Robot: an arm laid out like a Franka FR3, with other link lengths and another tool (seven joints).
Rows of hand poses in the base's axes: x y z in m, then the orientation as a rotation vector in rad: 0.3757, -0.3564, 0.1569, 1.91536, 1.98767, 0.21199; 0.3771, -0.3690, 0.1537, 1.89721, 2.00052, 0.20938; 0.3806, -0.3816, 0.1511, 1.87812, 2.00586, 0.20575; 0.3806, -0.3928, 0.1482, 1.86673, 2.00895, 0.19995; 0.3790, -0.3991, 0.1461, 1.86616, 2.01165, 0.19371; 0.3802, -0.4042, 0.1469, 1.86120, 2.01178, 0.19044; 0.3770, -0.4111, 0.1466, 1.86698, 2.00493, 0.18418; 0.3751, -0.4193, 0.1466, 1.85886, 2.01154, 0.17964; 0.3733, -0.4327, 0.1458, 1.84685, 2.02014, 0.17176
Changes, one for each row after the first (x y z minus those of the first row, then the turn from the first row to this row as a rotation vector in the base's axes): 0.0014, -0.0126, -0.0032, -0.00646, -0.00016, 0.01473; 0.0049, -0.0252, -0.0058, -0.01677, -0.00461, 0.02584; 0.0049, -0.0364, -0.0087, -0.02494, -0.00568, 0.03196; 0.0033, -0.0427, -0.0108, -0.02761, -0.00162, 0.03279; 0.0045, -0.0478, -0.0100, -0.03203, -0.00245, 0.03472; 0.0013, -0.0547, -0.0103, -0.03497, -0.00094, 0.02757; -0.0006, -0.0629, -0.0103, -0.03928, 0.00110, 0.03421; -0.0024, -0.0763, -0.0111, -0.04670, 0.00400, 0.04328
